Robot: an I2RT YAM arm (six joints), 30 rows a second.
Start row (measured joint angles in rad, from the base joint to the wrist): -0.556 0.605 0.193 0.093 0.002 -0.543
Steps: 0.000 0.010 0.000 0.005 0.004 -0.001; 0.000 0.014 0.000 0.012 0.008 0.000; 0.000 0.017 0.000 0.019 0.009 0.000; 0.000 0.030 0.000 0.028 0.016 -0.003; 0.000 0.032 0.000 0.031 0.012 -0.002; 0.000 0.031 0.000 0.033 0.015 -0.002; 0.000 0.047 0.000 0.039 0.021 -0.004; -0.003 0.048 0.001 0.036 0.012 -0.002; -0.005 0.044 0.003 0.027 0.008 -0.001; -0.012 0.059 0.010 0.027 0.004 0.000; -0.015 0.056 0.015 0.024 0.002 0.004; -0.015 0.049 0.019 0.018 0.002 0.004; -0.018 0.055 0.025 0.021 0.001 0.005; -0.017 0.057 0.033 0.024 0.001 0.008; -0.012 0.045 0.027 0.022 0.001 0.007; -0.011 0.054 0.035 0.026 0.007 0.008; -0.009 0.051 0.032 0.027 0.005 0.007; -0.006 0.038 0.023 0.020 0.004 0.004; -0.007 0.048 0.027 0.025 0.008 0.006
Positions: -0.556 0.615 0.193 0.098 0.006 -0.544; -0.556 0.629 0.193 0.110 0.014 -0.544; -0.556 0.646 0.193 0.129 0.023 -0.544; -0.556 0.676 0.193 0.157 0.039 -0.547; -0.556 0.708 0.193 0.188 0.051 -0.549; -0.556 0.739 0.193 0.221 0.066 -0.551; -0.556 0.786 0.193 0.260 0.087 -0.555; -0.559 0.834 0.194 0.296 0.099 -0.557; -0.564 0.878 0.197 0.323 0.107 -0.558; -0.576 0.937 0.207 0.350 0.111 -0.558; -0.591 0.993 0.222 0.374 0.113 -0.554; -0.606 1.042 0.241 0.392 0.115 -0.550; -0.624 1.097 0.266 0.413 0.116 -0.545; -0.641 1.154 0.299 0.437 0.117 -0.537; -0.653 1.199 0.326 0.459 0.118 -0.530; -0.664 1.253 0.361 0.485 0.125 -0.522; -0.673 1.304 0.393 0.512 0.130 -0.515; -0.679 1.342 0.416 0.532 0.134 -0.511; -0.686 1.390 0.443 0.557 0.142 -0.505
